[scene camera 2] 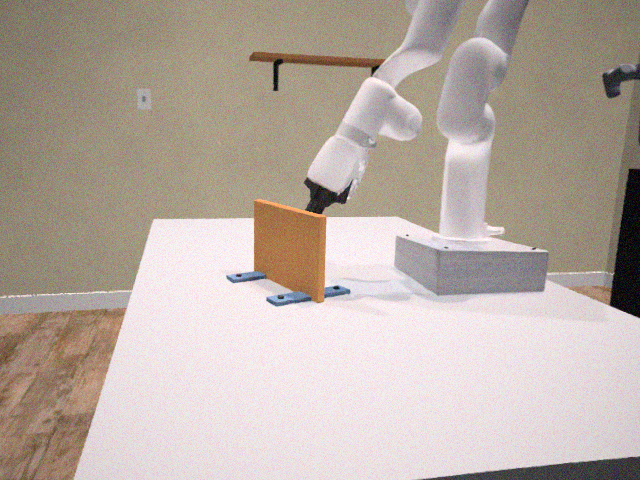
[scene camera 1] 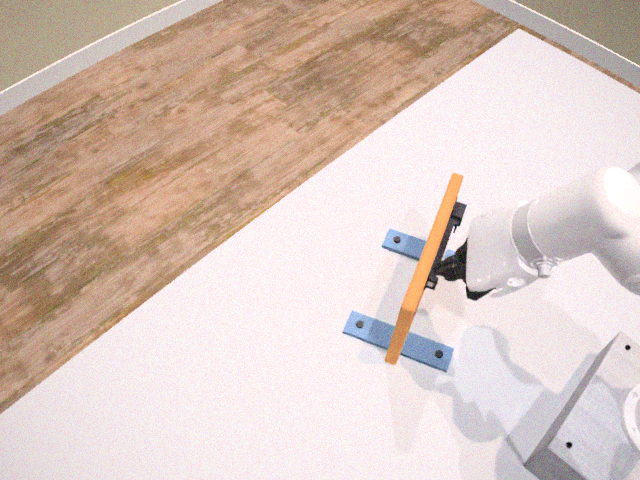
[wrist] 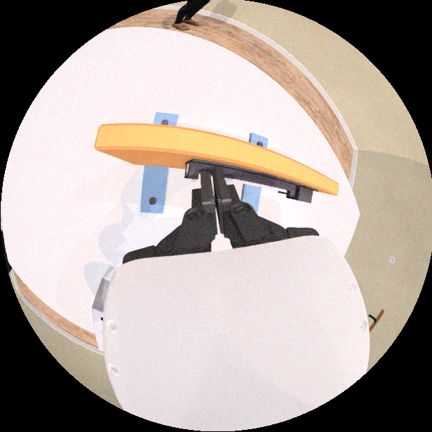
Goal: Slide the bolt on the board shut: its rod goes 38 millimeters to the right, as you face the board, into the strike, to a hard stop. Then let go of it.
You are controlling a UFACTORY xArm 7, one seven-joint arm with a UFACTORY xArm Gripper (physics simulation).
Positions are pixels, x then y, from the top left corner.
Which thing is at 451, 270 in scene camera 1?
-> My gripper.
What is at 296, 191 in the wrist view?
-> A bolt.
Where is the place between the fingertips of my gripper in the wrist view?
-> At 211, 186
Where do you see a bolt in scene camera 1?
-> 456, 216
